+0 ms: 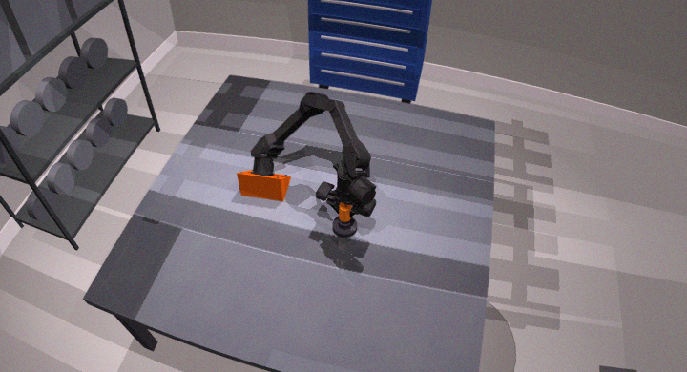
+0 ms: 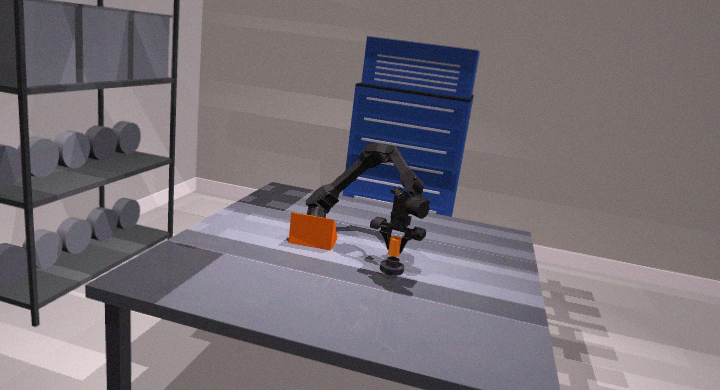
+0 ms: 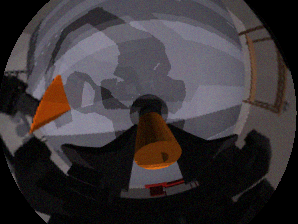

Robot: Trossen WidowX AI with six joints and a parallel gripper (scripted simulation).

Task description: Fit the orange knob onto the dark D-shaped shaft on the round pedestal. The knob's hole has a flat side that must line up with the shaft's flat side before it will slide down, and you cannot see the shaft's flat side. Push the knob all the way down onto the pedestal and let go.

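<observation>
My gripper tip is 40 mm above the dark round pedestal. Also, from my gripper tip: orange knob: 20 mm above.
</observation>
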